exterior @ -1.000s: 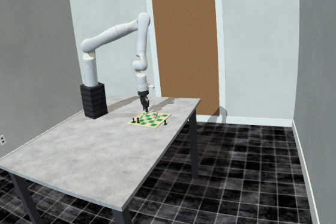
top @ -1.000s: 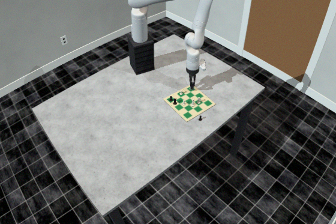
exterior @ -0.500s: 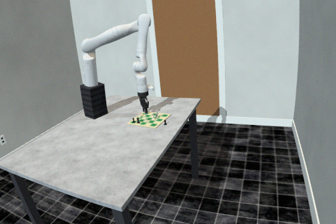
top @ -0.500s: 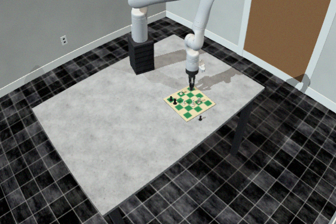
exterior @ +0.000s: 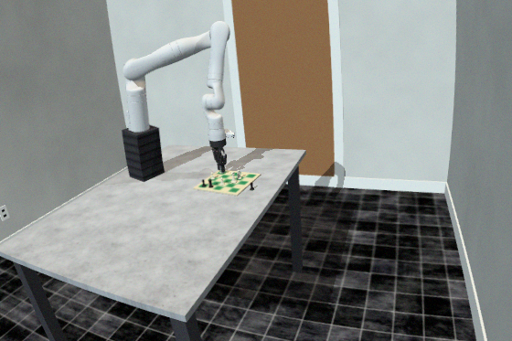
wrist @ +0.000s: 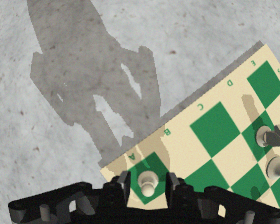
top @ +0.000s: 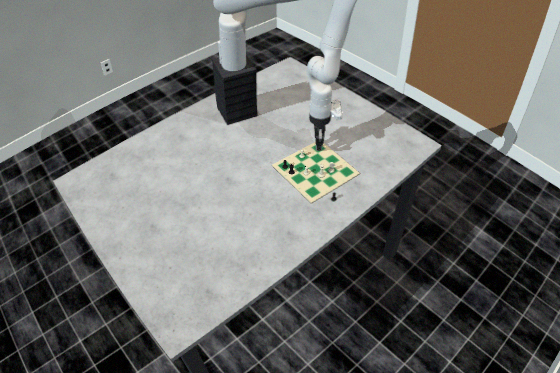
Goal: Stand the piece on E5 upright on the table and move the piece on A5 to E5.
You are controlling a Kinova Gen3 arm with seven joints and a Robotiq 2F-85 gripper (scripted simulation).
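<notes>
Now: hand 6 cm short of the cream chessboard, 9 cm to the left of it and 3 cm above it.
</notes>
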